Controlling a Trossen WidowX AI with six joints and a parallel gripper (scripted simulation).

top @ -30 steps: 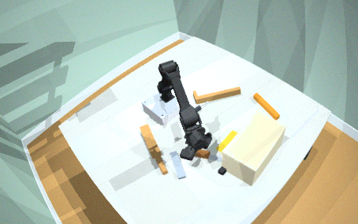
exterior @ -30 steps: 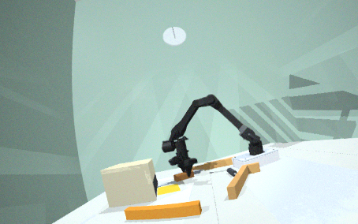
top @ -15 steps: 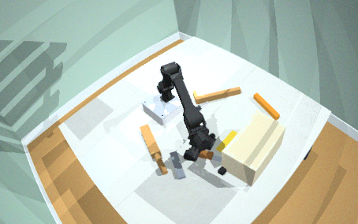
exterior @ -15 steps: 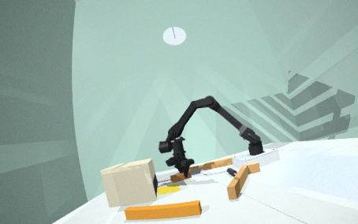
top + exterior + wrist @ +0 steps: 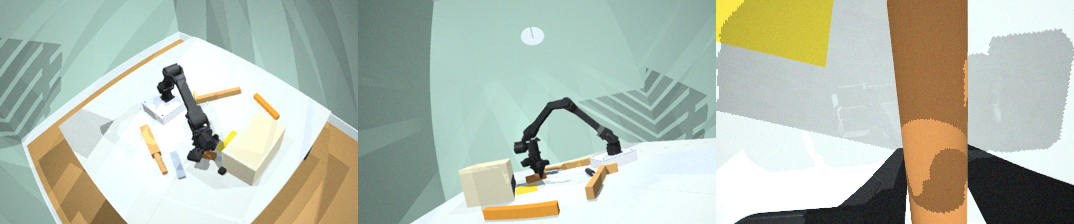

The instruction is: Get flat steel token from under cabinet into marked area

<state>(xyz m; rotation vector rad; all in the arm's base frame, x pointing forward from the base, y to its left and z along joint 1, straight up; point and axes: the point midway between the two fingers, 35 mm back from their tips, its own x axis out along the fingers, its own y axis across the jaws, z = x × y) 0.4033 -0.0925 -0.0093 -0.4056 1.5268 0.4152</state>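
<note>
Now: the grey flat bar 120 mm to the right of my gripper tip and 30 mm behind it. The rest, counted from my gripper tip: orange paddle (160 mm to the right, 160 mm behind, 10 mm above); then orange bar (480 mm to the left, 30 mm ahead, 10 mm above).
</note>
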